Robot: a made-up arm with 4 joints.
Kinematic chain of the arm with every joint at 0, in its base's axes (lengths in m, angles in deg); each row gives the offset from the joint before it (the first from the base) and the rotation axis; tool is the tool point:
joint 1: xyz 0 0 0.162 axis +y
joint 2: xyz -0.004 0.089 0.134 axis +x
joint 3: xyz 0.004 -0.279 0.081 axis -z
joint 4: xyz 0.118 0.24 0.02 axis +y
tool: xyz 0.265 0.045 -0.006
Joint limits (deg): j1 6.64..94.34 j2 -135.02..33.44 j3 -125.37..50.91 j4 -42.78..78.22
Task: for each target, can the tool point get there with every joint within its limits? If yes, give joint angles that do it. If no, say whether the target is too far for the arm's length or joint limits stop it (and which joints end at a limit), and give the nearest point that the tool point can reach.
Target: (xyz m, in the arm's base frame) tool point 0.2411 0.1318 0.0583
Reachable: yes | joints 33.07 -57.63 -17.04 23.87
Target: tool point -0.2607 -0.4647 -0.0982
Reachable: no: joint limits stop it (at a limit: joint 1, joint 2, joint 3) | nearest point -0.0934 -0.2483 -0.2879 | short by 0.333 m
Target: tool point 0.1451 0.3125 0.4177
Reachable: yes | joints 42.67 -14.87 -60.10 -24.31
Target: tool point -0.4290 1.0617 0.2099
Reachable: no: too far | nearest point -0.4027 0.4190 0.2973 | short by 0.649 m
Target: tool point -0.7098 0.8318 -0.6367
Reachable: no: too far | nearest point 0.0032 0.3798 -0.2402 | short by 0.933 m
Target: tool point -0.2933 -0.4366 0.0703
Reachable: no: joint limits stop it (at a limit: joint 1, joint 3, joint 4) | nearest point -0.3287 -0.2225 0.1806 | short by 0.243 m
